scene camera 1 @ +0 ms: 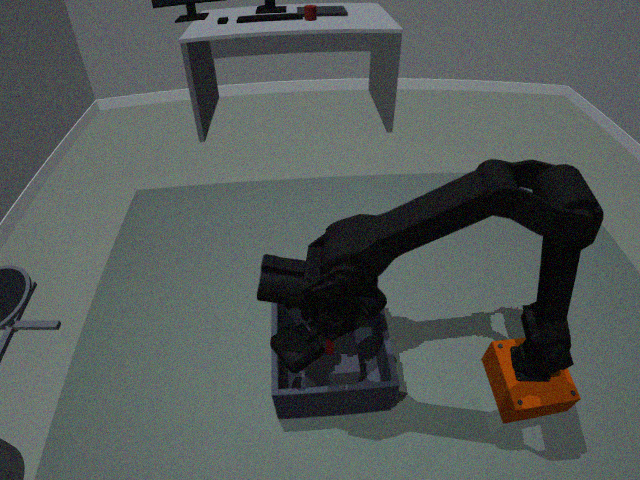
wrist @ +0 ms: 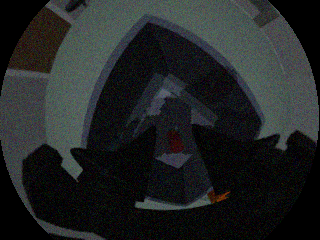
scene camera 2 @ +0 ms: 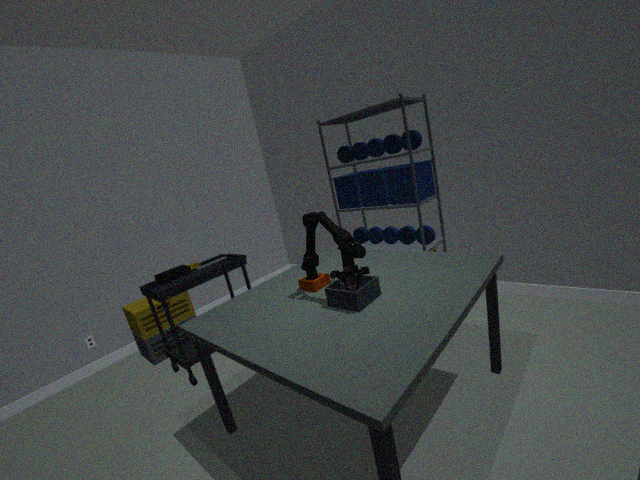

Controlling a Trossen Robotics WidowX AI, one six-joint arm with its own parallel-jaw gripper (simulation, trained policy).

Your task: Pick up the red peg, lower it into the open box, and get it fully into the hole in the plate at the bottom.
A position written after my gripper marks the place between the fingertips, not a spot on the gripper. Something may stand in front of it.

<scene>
I see my gripper [scene camera 1: 325,342] and a grey box [scene camera 2: 337,297].
The grey box also shows in the wrist view [wrist: 156,54]. My gripper shows as well in the wrist view [wrist: 174,128].
</scene>
